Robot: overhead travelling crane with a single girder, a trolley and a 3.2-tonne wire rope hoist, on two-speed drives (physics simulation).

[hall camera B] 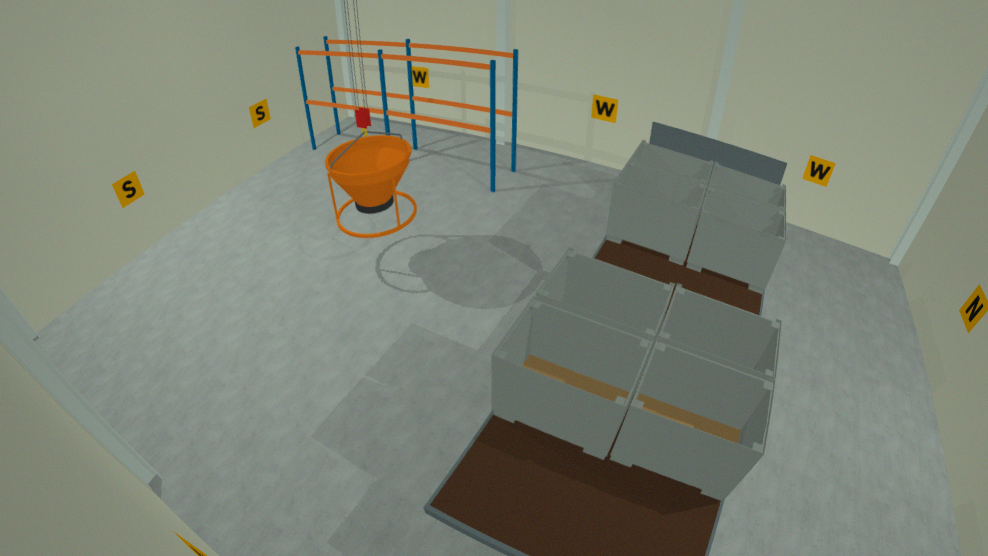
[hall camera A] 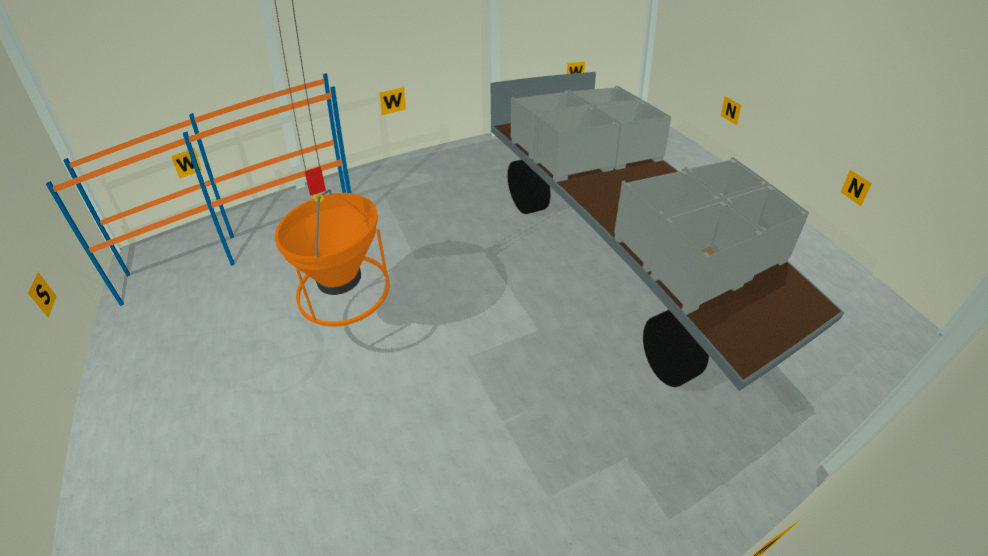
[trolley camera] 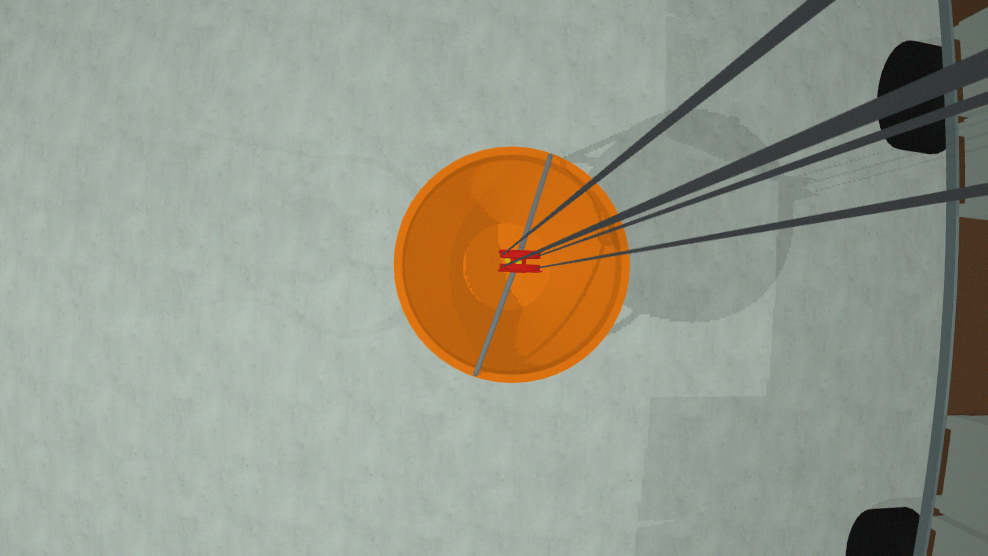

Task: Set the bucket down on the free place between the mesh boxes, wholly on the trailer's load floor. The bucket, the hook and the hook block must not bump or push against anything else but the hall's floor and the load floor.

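Observation:
The orange bucket (hall camera A: 348,238) (hall camera B: 373,172) (trolley camera: 442,276) hangs upright above the hall's floor, its shadow apart from its foot ring. The hook (hall camera A: 319,197) (hall camera B: 365,131) is shut on the bucket's grey bail, under the red hook block (hall camera A: 315,181) (hall camera B: 362,117) (trolley camera: 528,255). The trailer's brown load floor (hall camera A: 597,197) (hall camera B: 690,278) (trolley camera: 974,311) shows between the far mesh boxes (hall camera A: 576,141) (hall camera B: 646,200) and the near mesh boxes (hall camera A: 656,242) (hall camera B: 552,394). The bucket is beside the trailer, well apart from it. The boxes partly hide the gap in the hall camera B view.
A rack with blue posts (hall camera A: 209,200) (hall camera B: 492,124) and orange beams stands by the W wall, behind the bucket. The trailer has a grey headboard (hall camera A: 507,103) (hall camera B: 718,152) at its far end and black wheels (hall camera A: 675,349) (trolley camera: 912,65) under its side.

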